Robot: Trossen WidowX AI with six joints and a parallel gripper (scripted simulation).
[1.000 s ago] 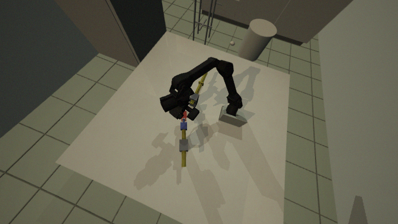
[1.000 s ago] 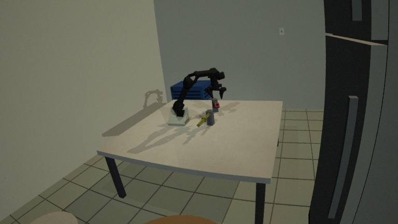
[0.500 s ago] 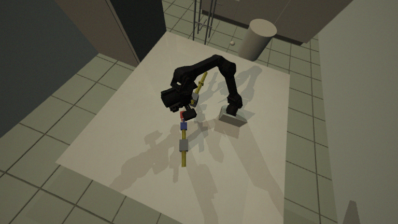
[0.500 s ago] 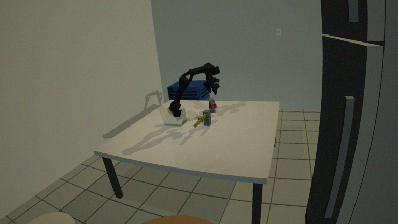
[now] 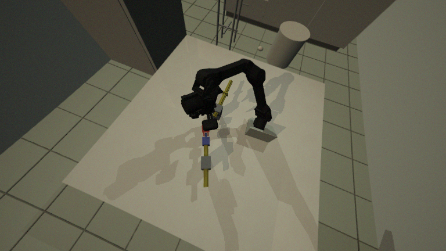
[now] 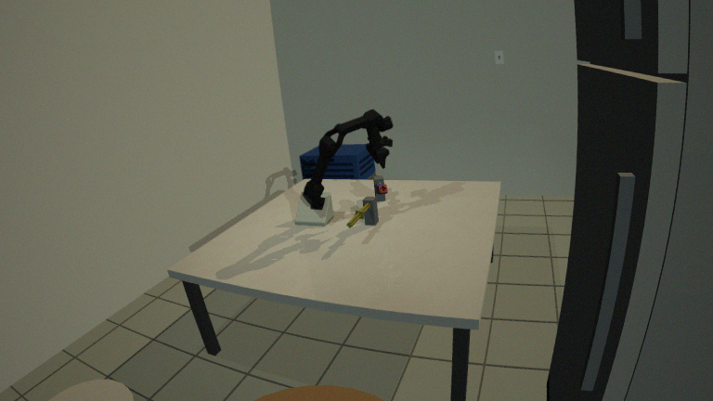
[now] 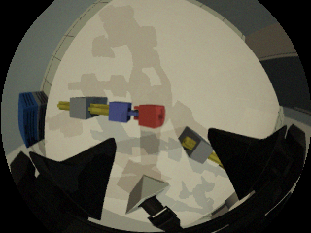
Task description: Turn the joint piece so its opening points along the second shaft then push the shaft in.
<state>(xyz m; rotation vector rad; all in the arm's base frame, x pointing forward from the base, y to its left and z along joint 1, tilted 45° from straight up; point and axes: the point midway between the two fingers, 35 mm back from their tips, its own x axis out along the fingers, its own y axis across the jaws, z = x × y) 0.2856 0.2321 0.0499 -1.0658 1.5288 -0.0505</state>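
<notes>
My gripper tip is now 10 mm past the red square joint piece, 10 mm to the right of it and 130 mm above it.
</notes>
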